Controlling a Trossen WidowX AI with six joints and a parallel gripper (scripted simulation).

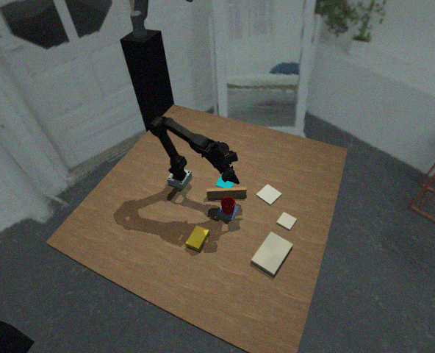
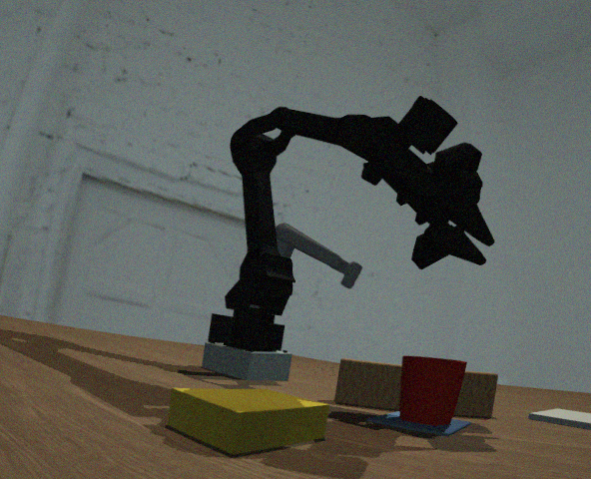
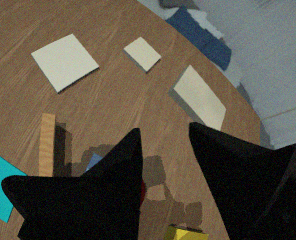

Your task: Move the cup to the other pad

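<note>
The cup lies 4 cm behind my gripper tip, 4 cm to the right of it and 16 cm below it. Round my gripper tip: yellow block (11 cm behind, 26 cm to the right, 19 cm below); then wooden bar (8 cm behind, 5 cm to the left, 18 cm below); then cyan pad (13 cm behind, 14 cm to the left, 21 cm below).
</note>
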